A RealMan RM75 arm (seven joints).
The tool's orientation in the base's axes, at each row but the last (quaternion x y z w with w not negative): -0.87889 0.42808 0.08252 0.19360; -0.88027 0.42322 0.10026 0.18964; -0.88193 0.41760 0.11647 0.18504; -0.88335 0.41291 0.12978 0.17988; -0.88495 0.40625 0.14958 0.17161; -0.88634 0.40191 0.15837 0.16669; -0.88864 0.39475 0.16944 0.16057; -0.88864 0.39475 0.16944 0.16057; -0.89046 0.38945 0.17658 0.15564
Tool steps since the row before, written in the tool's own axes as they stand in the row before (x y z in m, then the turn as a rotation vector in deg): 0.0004 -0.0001 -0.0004 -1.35 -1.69 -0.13; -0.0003 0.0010 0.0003 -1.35 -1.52 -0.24; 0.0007 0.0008 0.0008 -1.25 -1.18 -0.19; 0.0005 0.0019 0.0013 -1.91 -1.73 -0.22; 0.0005 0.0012 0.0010 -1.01 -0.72 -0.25; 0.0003 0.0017 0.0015 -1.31 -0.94 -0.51; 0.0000 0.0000 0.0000 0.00 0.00 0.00; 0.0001 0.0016 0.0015 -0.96 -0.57 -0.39; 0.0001 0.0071 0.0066 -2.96 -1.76 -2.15
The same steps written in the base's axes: 0.0003 -0.0004 0.0003 0.49 1.86 0.99; -0.0010 -0.0002 -0.0004 0.35 1.72 1.05; -0.0002 -0.0006 -0.0012 0.15 1.47 0.89; -0.0013 -0.0009 -0.0018 0.17 2.24 1.28; -0.0007 -0.0006 -0.0013 -0.05 1.01 0.76; -0.0013 -0.0006 -0.0018 -0.03 1.23 1.16; 0.0000 0.0000 0.0000 0.00 0.00 0.00; -0.0014 -0.0005 -0.0016 -0.11 0.82 0.84; -0.0065 -0.0019 -0.0069 -0.14 2.14 3.45
